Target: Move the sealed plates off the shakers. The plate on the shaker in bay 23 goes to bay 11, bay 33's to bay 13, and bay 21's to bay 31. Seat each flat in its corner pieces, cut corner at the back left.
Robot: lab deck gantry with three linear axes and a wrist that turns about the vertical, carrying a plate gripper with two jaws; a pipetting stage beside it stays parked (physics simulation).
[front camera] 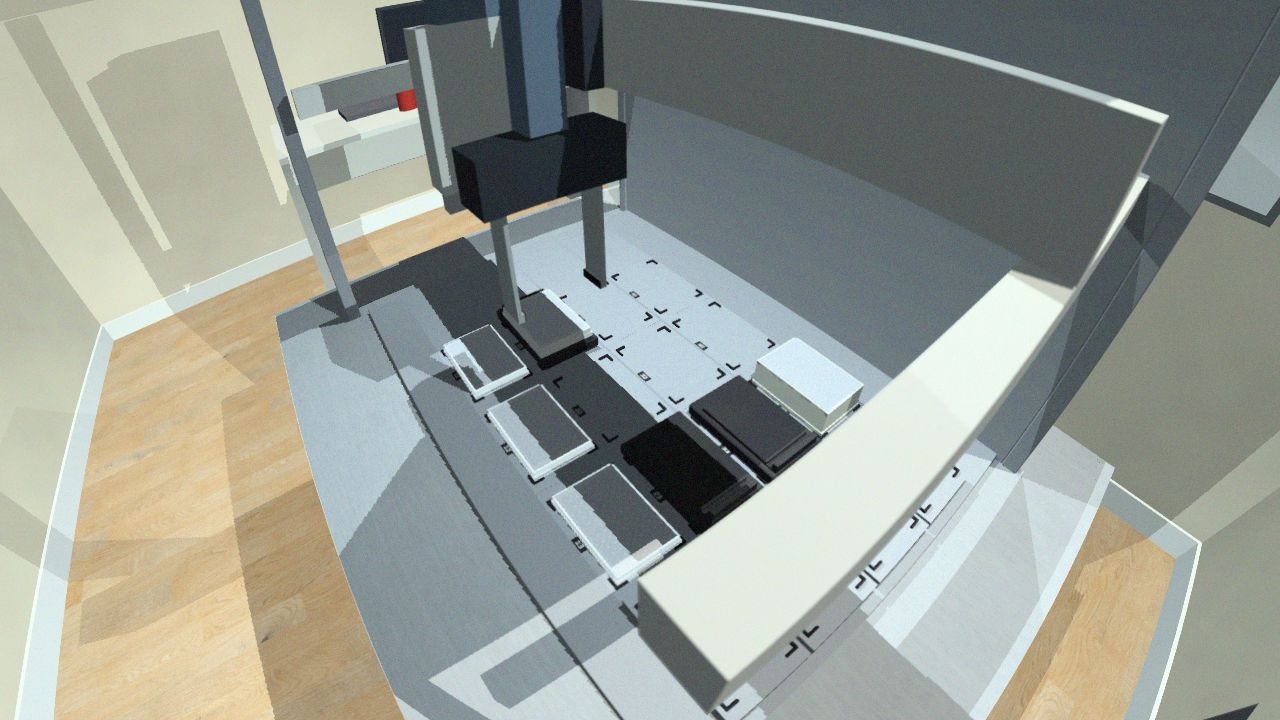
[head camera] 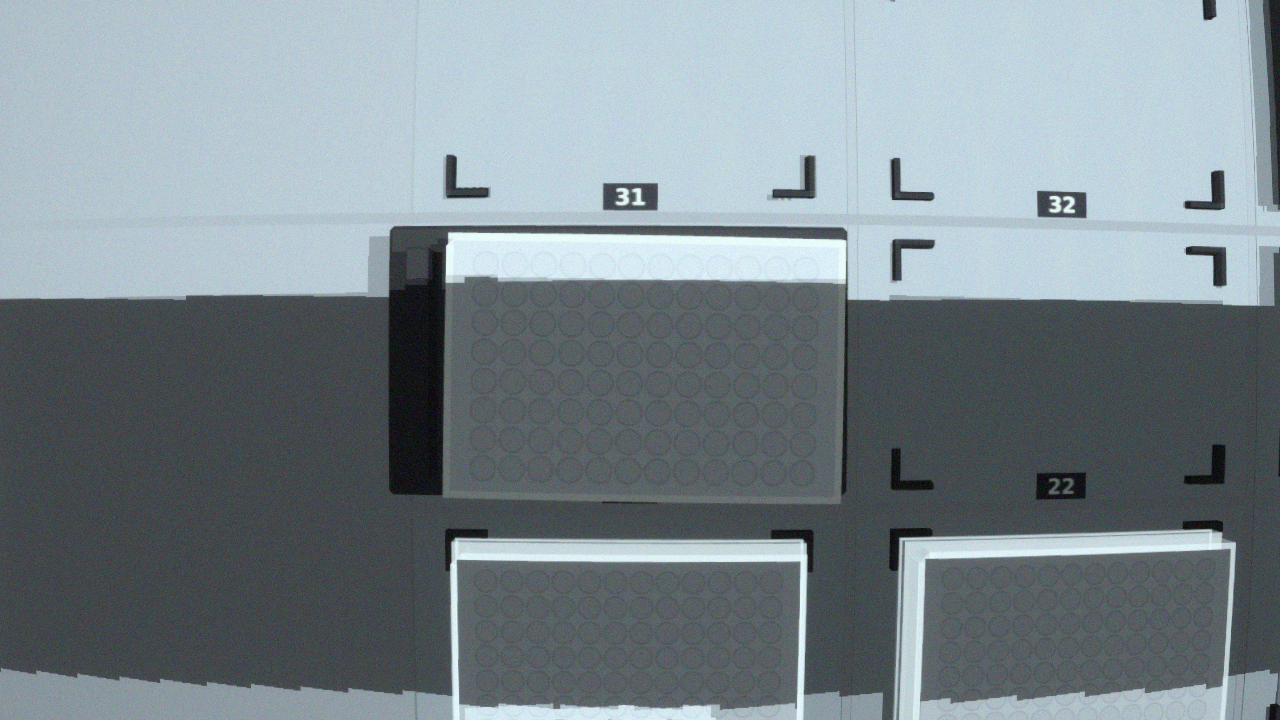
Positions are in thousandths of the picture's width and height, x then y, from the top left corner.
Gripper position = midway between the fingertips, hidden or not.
My gripper shows in the front camera view (435, 413); in the head camera view it is out of frame. A sealed plate shows in the front camera view (425, 609) and in the head camera view (889, 858).
